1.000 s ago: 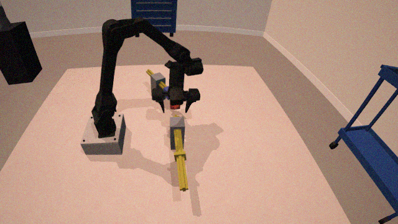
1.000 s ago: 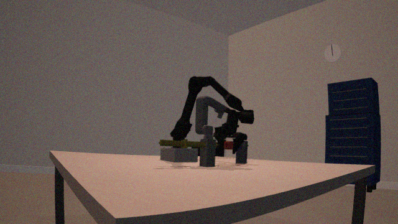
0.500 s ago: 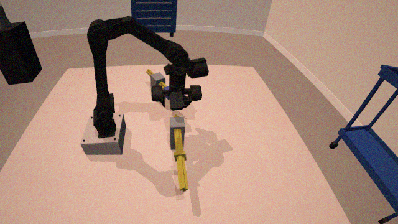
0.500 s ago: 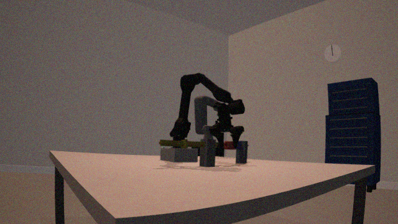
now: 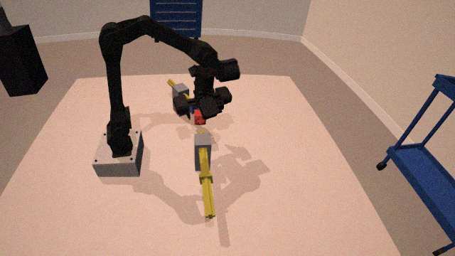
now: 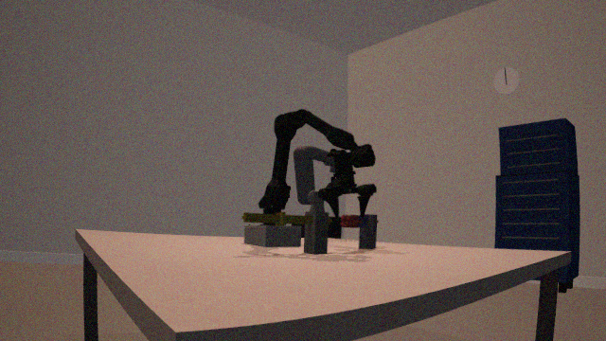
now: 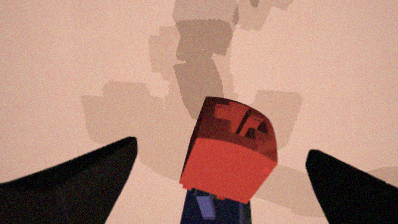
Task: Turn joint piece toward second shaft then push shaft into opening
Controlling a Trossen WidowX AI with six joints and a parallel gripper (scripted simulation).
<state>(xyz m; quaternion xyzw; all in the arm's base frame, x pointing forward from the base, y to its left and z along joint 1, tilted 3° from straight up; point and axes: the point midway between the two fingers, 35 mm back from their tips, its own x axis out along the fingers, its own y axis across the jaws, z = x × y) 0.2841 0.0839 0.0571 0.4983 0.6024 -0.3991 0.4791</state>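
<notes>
The red piece lies 1 cm to the left of my gripper tip and 1 cm below it.
</notes>
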